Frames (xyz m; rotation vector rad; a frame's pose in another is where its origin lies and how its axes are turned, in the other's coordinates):
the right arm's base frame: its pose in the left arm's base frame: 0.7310 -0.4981 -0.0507 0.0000 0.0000 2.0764
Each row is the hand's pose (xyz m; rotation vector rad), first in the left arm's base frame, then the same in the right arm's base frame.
Working: the left arm's base frame: its pose in the right arm's base frame: 0.7898 0.3983 0.0507 0.0000 0.0000 -2.0764

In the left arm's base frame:
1: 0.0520 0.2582 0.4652 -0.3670 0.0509 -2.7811
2: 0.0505 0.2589 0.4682 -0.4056 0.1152 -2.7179
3: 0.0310 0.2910 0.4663 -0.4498 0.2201 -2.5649
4: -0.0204 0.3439 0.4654 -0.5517 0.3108 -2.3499
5: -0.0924 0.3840 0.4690 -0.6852 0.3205 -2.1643
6: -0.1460 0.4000 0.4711 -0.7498 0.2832 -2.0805
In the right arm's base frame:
1: 0.9905 0.2277 0.5159 0.1091 -0.2619 1.3955
2: 0.9919 0.2287 0.5189 0.0836 -0.3196 1.4490
3: 1.0294 0.2302 0.5170 0.0321 -0.4134 1.5827
4: 1.1006 0.2496 0.5161 0.0110 -0.5647 1.7553
5: 1.1705 0.2931 0.5197 0.0681 -0.7139 1.8881
6: 1.2105 0.3323 0.5218 0.1333 -0.7697 1.9479

